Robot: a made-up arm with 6 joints.
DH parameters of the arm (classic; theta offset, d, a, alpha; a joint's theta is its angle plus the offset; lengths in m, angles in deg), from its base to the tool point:
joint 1: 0 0.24 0 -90
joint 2: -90 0 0.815 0
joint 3: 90 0.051 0 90
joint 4: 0 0.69 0 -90
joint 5: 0 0 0 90
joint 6: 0 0.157 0 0
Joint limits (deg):
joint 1: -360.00..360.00
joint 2: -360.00..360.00
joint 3: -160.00..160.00
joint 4: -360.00..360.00
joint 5: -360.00..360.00
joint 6: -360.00..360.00
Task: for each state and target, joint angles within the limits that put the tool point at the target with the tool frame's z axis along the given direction. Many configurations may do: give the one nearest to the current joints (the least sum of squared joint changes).
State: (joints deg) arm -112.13 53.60 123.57 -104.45 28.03 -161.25
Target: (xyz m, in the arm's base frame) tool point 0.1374 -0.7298 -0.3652 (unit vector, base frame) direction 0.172 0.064 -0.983
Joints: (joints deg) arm -85.42 73.00 109.75 -90.94 -10.17 -161.25
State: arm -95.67 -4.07 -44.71 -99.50 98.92 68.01
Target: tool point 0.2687 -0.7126 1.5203 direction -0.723 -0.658 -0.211
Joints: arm -61.97 34.22 -12.16 -72.29 96.03 68.01
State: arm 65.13 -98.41 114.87 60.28 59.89 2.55
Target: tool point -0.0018 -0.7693 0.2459 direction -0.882 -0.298 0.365
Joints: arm 104.69 -146.56 122.22 84.37 68.95 2.55
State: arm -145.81 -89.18 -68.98 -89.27 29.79 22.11
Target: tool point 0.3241 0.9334 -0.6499 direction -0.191 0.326 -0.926
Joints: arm -108.79 -94.81 -73.73 -78.50 16.96 22.11
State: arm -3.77 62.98 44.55 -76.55 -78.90 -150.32
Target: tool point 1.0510 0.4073 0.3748 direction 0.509 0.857 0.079
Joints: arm 12.79 40.49 95.64 -52.77 -65.26 -150.32
